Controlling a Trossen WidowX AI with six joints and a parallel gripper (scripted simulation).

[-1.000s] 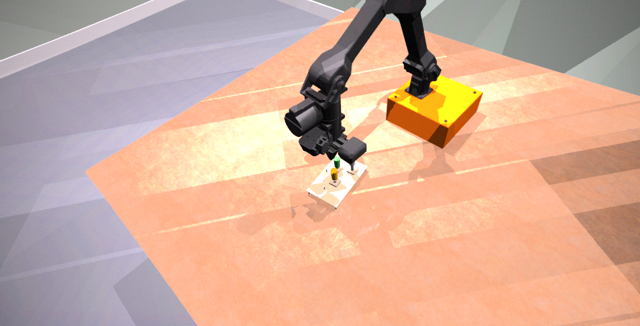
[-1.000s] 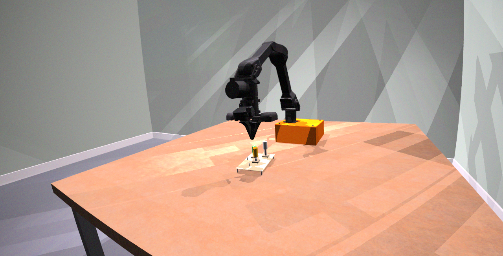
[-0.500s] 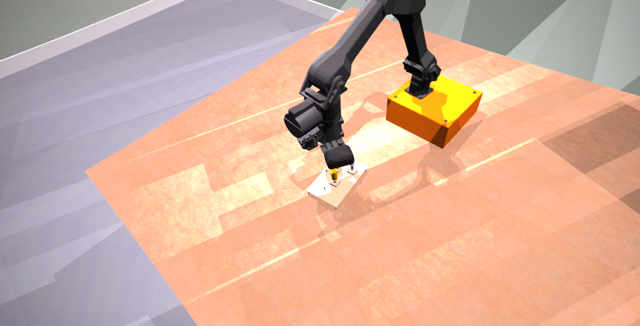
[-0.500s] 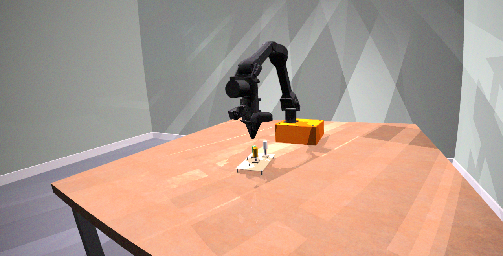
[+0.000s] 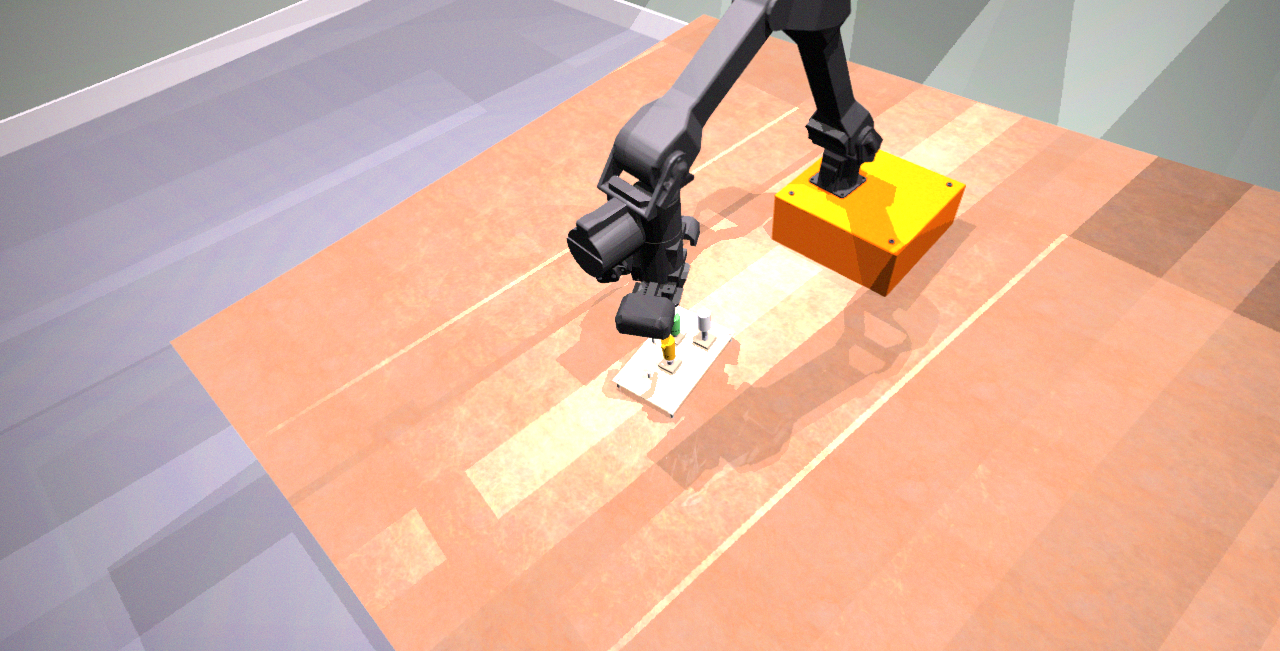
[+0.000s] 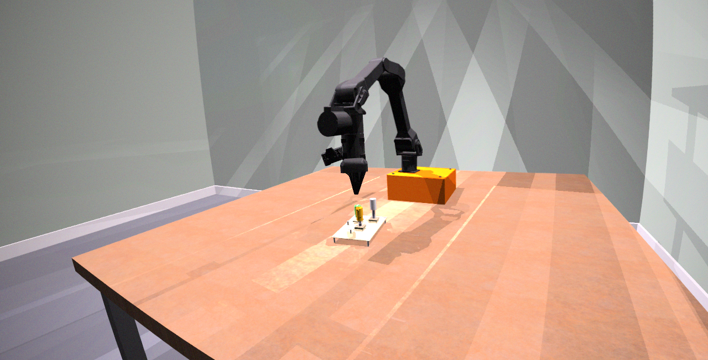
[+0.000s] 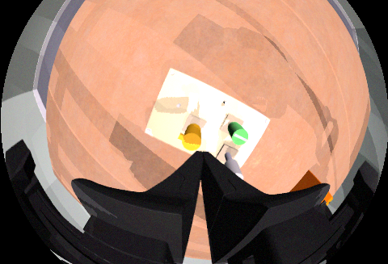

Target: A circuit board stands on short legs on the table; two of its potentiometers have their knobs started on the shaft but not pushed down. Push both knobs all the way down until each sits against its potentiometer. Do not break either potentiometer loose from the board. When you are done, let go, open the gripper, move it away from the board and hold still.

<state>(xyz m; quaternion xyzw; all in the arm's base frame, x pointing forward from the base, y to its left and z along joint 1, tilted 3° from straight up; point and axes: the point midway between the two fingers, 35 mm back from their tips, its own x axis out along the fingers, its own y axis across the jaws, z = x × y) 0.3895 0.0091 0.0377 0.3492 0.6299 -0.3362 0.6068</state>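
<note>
Now: gripper tip 5 cm above the yellow knob, 1 cm to the right of it and 1 cm short of it. From my gripper tip the other things lie so: green knob: 6 cm below, 3 cm behind, 2 cm to the right.
</note>
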